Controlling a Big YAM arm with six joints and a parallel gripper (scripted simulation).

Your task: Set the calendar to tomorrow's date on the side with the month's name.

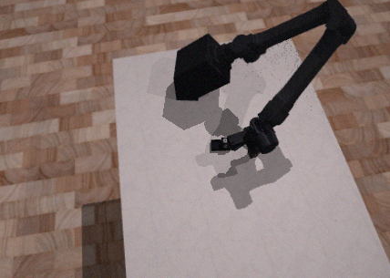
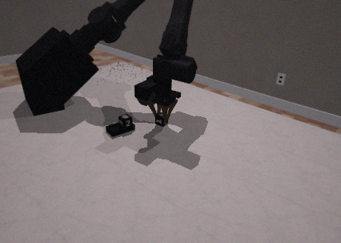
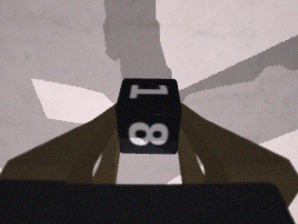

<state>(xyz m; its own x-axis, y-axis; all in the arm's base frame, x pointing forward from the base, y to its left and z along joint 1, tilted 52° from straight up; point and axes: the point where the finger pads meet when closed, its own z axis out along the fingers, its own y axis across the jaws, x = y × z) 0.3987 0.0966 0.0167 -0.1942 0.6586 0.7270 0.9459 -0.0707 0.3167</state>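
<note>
Now: hand right at the black digit cube. The rest, counted from my hand: black tray (120 mm to the right, 60 mm behind, 10 mm below).
</note>
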